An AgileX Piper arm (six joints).
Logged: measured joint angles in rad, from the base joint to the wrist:
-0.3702, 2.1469, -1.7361, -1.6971, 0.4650, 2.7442
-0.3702, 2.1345, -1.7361, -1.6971, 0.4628, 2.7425
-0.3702, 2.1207, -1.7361, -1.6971, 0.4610, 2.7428
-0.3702, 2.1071, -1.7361, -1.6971, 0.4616, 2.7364
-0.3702, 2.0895, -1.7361, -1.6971, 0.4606, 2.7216
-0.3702, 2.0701, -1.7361, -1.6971, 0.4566, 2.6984
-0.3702, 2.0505, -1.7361, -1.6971, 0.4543, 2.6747
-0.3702, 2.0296, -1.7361, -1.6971, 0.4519, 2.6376
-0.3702, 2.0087, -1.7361, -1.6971, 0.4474, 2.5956
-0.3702, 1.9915, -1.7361, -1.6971, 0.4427, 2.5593
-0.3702, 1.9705, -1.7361, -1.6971, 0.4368, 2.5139
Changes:
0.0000, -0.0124, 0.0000, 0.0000, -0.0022, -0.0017
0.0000, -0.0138, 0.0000, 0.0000, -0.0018, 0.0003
0.0000, -0.0136, 0.0000, 0.0000, 0.0006, -0.0064
0.0000, -0.0176, 0.0000, 0.0000, -0.0010, -0.0148
0.0000, -0.0194, 0.0000, 0.0000, -0.0040, -0.0232
0.0000, -0.0196, 0.0000, 0.0000, -0.0023, -0.0237
0.0000, -0.0209, 0.0000, 0.0000, -0.0024, -0.0371
0.0000, -0.0209, 0.0000, 0.0000, -0.0045, -0.0420
0.0000, -0.0172, 0.0000, 0.0000, -0.0047, -0.0363
0.0000, -0.0210, 0.0000, 0.0000, -0.0059, -0.0454

